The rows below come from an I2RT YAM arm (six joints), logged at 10 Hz.
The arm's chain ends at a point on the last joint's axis. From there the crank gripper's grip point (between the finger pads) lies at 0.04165 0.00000 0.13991 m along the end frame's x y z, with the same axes.
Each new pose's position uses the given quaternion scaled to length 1; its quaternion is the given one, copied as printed.
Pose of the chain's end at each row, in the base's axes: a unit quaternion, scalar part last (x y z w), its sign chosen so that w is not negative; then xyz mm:
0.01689, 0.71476, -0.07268, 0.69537, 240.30, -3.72, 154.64
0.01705, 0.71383, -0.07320, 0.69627, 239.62, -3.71, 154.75
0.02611, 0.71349, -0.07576, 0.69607, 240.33, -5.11, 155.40
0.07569, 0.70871, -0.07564, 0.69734, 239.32, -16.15, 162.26
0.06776, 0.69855, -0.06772, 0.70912, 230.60, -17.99, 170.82
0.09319, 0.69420, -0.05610, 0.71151, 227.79, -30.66, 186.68
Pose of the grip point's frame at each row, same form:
0.01689, 0.71476, -0.07268, 0.69537, 377.69, -24.75, 110.01
0.01705, 0.71383, -0.07320, 0.69627, 377.10, -24.88, 110.49
0.02611, 0.71349, -0.07576, 0.69607, 377.51, -28.16, 111.14
0.07569, 0.70871, -0.07564, 0.69734, 375.34, -45.84, 118.38
0.06776, 0.69855, -0.06772, 0.70912, 368.55, -44.73, 131.26
0.09319, 0.69420, -0.05610, 0.71151, 365.78, -58.05, 147.73

